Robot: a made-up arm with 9 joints. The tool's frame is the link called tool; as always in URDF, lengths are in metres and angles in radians. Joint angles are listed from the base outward. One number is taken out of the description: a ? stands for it. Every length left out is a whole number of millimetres.
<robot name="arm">
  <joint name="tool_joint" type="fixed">
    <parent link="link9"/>
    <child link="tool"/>
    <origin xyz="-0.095 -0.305 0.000" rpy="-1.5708 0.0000 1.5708"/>
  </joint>
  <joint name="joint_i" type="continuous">
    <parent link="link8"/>
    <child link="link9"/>
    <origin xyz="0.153 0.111 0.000" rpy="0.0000 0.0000 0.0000"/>
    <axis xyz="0 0 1"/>
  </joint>
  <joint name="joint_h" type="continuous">
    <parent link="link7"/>
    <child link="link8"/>
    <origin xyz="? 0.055 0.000" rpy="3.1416 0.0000 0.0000"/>
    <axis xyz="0 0 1"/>
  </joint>
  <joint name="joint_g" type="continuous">
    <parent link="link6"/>
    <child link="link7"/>
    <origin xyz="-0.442 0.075 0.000" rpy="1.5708 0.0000 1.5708"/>
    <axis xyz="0 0 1"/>
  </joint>
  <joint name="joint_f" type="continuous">
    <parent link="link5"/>
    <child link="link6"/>
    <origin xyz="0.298 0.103 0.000" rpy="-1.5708 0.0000 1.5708"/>
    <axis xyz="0 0 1"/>
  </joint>
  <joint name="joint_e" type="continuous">
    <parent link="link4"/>
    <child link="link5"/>
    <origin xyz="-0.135 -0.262 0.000" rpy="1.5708 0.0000 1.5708"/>
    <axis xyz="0 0 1"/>
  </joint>
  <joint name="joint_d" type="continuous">
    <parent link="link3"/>
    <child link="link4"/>
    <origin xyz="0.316 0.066 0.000" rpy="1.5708 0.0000 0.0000"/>
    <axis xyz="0 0 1"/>
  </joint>
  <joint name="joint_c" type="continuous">
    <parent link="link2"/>
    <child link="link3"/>
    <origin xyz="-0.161 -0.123 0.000" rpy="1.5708 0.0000 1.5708"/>
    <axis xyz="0 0 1"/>
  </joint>
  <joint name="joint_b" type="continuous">
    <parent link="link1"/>
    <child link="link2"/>
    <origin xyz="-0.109 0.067 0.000" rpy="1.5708 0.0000 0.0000"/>
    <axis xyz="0 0 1"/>
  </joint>
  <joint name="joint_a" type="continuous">
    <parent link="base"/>
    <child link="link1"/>
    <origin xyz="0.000 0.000 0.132" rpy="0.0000 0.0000 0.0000"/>
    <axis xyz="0 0 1"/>
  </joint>
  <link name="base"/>
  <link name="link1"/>
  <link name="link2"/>
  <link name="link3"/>
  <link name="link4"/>
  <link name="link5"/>
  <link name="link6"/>
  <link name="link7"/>
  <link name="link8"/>
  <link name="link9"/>
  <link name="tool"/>
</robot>
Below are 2 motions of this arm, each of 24 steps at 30 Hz.
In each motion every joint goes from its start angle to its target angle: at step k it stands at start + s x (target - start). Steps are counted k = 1, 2, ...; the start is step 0. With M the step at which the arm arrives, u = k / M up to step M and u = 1 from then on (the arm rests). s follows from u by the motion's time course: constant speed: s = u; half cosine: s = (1 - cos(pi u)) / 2; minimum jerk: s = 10 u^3 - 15 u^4 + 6 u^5.
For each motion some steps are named. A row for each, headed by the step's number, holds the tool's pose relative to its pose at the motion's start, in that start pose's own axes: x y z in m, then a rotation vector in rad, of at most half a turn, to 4 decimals.
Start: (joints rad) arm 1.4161 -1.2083 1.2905 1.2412 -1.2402 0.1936 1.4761 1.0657 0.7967
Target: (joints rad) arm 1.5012 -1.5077 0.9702 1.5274 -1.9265 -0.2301 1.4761 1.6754 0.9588
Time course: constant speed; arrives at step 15
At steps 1, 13, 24:
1: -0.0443 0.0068 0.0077 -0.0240 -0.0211 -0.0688
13: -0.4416 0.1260 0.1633 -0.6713 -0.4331 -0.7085
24: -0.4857 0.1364 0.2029 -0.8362 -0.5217 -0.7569

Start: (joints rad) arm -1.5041 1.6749 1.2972 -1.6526 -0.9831 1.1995 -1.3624 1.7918 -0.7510
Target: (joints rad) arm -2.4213 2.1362 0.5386 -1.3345 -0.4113 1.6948 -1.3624 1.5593 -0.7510
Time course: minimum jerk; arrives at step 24
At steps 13, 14, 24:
13: 0.4612 0.3036 -0.4761 0.5404 -1.0472 -0.3037
14: 0.5551 0.3181 -0.4759 0.5744 -1.1993 -0.3297
24: 0.9023 0.2482 -0.3143 0.5777 -1.9066 -0.4516

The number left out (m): 0.103
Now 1 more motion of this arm.
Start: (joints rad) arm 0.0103 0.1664 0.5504 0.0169 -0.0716 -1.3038 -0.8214 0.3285 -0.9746
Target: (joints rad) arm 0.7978 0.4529 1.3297 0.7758 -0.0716 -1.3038 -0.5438 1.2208 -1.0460
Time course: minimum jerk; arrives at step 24
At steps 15, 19, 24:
15: -0.2567 0.1946 0.3747 0.2157 0.5457 -0.7181
19: -0.1949 0.2445 0.5606 0.1742 0.7694 -0.9133
24: -0.1598 0.2538 0.6161 0.1537 0.8436 -0.9671

